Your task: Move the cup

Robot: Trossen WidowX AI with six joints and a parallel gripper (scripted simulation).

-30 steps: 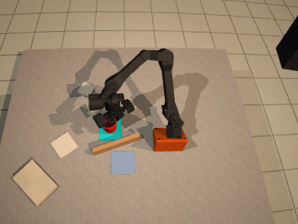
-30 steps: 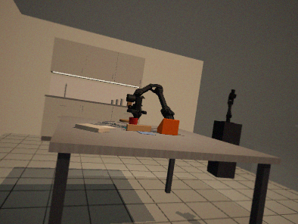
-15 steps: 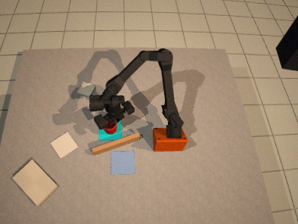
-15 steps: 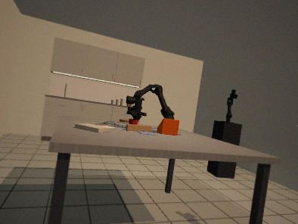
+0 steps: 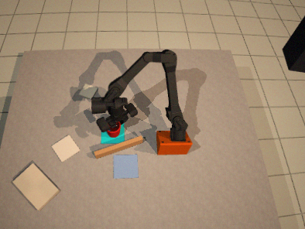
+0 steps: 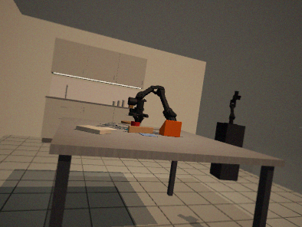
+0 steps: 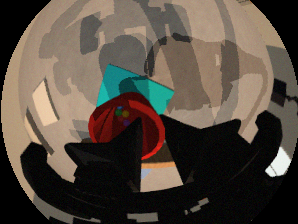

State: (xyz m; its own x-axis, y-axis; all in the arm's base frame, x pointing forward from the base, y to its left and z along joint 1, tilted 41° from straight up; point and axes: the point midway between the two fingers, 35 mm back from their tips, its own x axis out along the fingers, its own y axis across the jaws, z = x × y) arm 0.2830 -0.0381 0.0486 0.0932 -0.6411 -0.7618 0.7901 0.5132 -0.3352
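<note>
The red cup lies 2 cm ahead of my gripper tip and 2 cm to the left of it. From my gripper tip the other things lie so: light blue pad: 6 cm behind, 18 cm to the left, 5 cm below; then wooden bar: 2 cm behind, 10 cm to the left, 3 cm below.
</note>
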